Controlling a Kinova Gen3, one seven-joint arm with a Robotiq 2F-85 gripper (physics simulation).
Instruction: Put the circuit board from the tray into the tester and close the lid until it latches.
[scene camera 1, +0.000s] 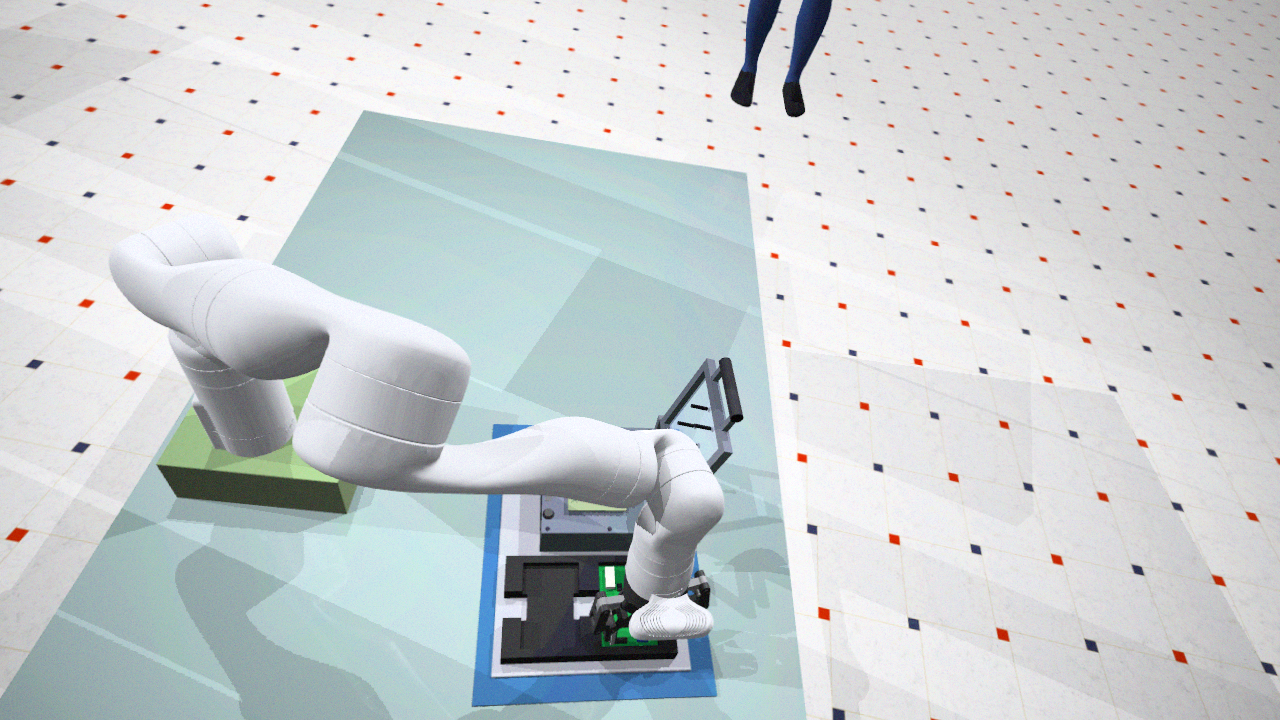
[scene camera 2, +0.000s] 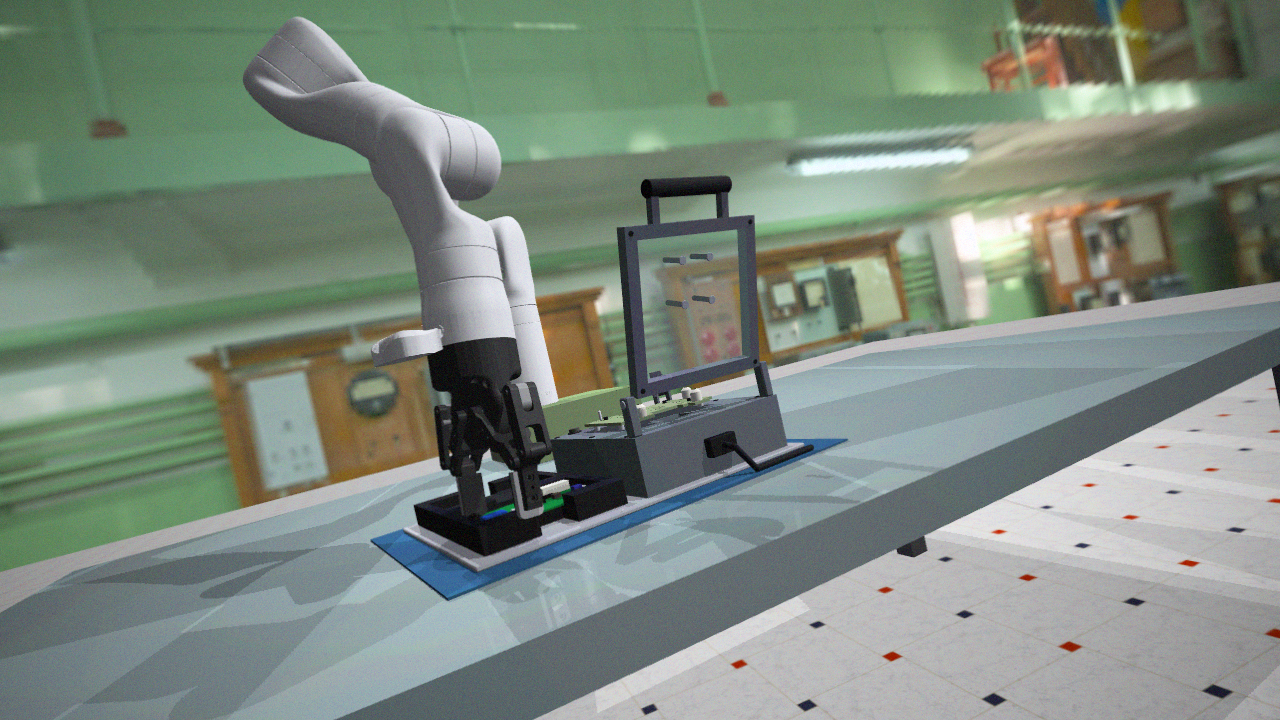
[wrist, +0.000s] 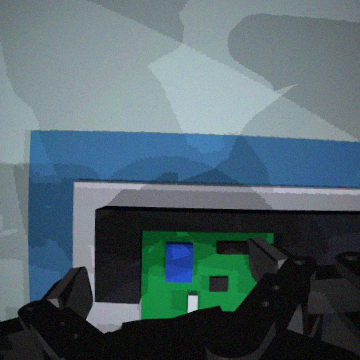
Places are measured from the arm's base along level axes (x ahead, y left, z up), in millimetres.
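Where they show: gripper, between the fingertips: (scene camera 2: 501, 516) (wrist: 169, 269); arm's base, origin of its link: (scene camera 1: 258, 428).
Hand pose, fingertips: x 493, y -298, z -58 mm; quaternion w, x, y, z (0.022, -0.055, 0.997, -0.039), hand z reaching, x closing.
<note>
Each offset is from my fingertips to the top centre of the thing. "*": to the spot under its first point. Level surfaces: height alone.
The green circuit board {5 mm up, 18 mm back, 35 mm left} (scene camera 1: 609, 592) (scene camera 2: 547, 505) (wrist: 154, 260) lies in the right-hand pocket of the black tray (scene camera 1: 554, 652) (scene camera 2: 510, 536) (wrist: 117, 270), as seen in scene camera 1. My gripper (scene camera 1: 651, 612) (scene camera 2: 499, 506) (wrist: 169, 269) is open and points down low over the board, with its fingertips at about tray height and nothing held. In the wrist view one finger is beyond the board's left side, the other at its right edge. The arm hides part of the board. The grey tester (scene camera 1: 572, 541) (scene camera 2: 662, 465) stands behind the tray; its lid (scene camera 1: 680, 402) (scene camera 2: 631, 304) stands open, upright, with a black handle {253 mm up, 101 mm ahead, 197 mm left} (scene camera 1: 731, 389) (scene camera 2: 686, 187) on top.
A blue mat {21 mm down} (scene camera 1: 590, 690) (scene camera 2: 447, 582) (wrist: 50, 150) and a white plate lie under tray and tester. The tray's other pocket {* 5 mm down, 117 mm back, 58 mm left} (scene camera 1: 550, 595) holds no board. A black cable {* 15 mm down, 98 mm ahead, 213 mm left} (scene camera 2: 760, 464) leaves the tester's side. The arm stands on a green block (scene camera 1: 259, 483). A person's legs (scene camera 1: 810, 35) show beyond the table.
</note>
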